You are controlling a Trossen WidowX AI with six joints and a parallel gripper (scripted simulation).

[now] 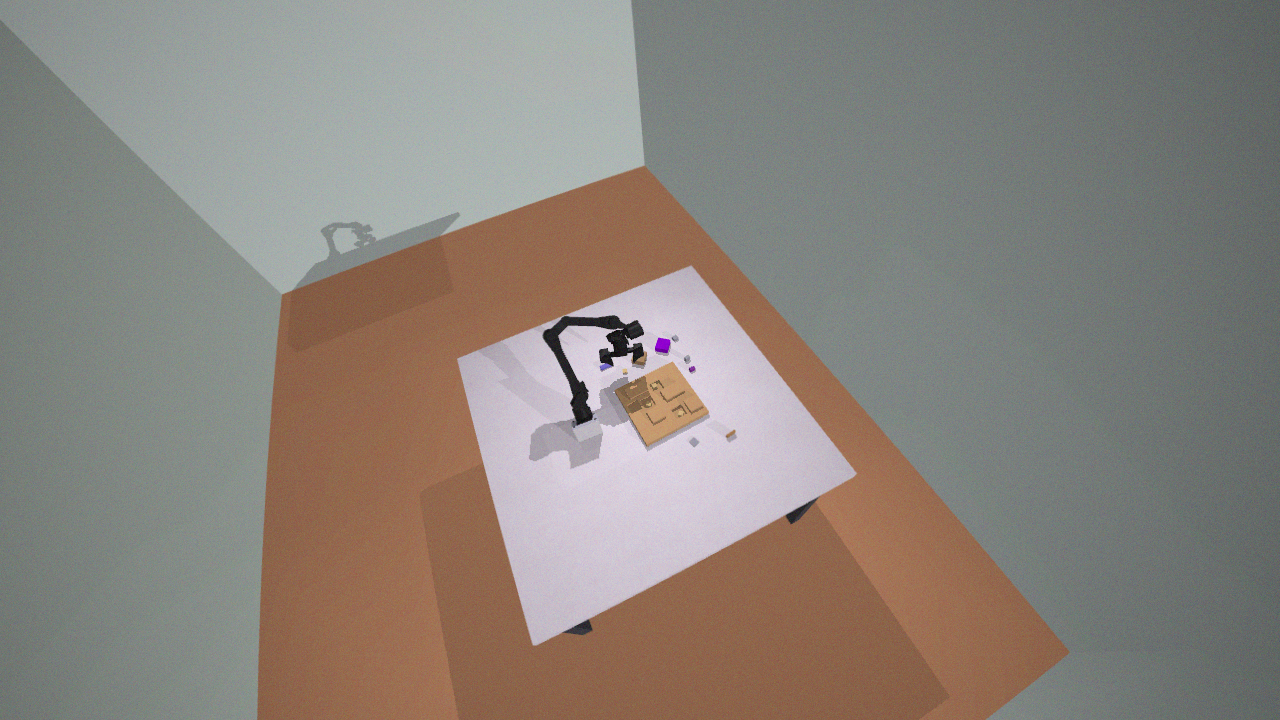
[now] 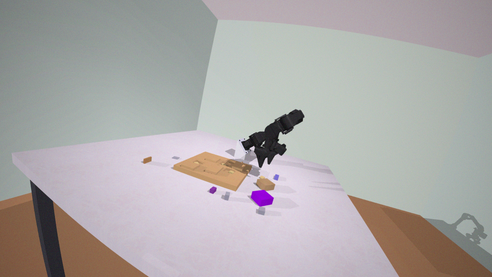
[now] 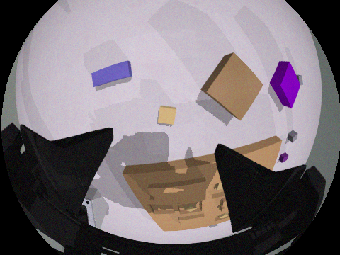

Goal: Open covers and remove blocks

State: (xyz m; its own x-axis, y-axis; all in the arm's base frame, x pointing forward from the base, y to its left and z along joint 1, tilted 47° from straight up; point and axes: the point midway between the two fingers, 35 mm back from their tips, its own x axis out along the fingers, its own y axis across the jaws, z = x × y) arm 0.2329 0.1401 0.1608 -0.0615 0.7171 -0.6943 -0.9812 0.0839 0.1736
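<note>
The brown box is 8 cm ahead of my gripper tip, 5 cm below it and 4 cm to the left of it. Round my gripper tip: large purple block 21 cm ahead, 7 cm to the left, 5 cm below; blue piece 7 cm behind, 6 cm to the left, 6 cm below; small purple cube 28 cm ahead, 10 cm to the right, 6 cm below.
</note>
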